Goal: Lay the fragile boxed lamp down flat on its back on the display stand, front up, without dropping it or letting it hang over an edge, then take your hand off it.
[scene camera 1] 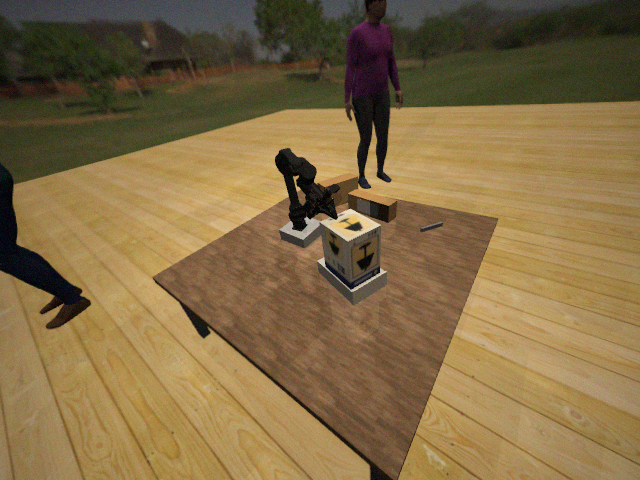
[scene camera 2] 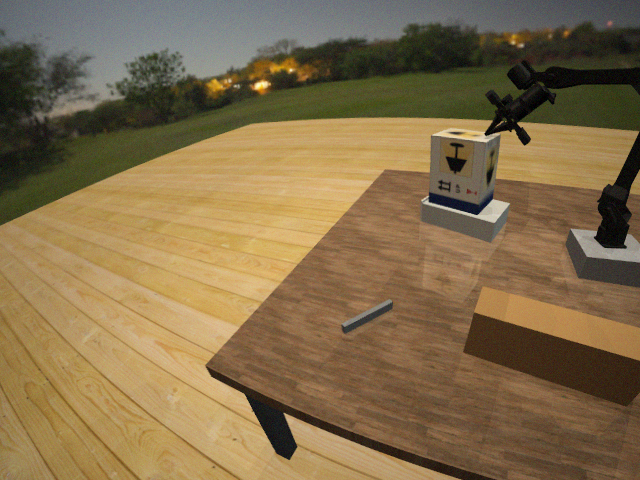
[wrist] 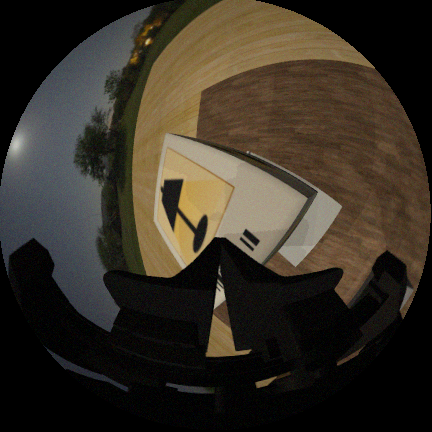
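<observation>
The boxed lamp is a white box with yellow lamp pictures and a dark blue band at its foot. It stands upright on the light grey display stand. My gripper is shut and empty. Its fingertips are at the box's top edge on the side toward the arm; whether they touch it I cannot tell. In the wrist view the fingers hide part of the box's near edge.
The brown table carries a small grey bar, an orange-brown block and another block behind the arm. The arm's grey base stands near the display stand. A person stands beyond the table.
</observation>
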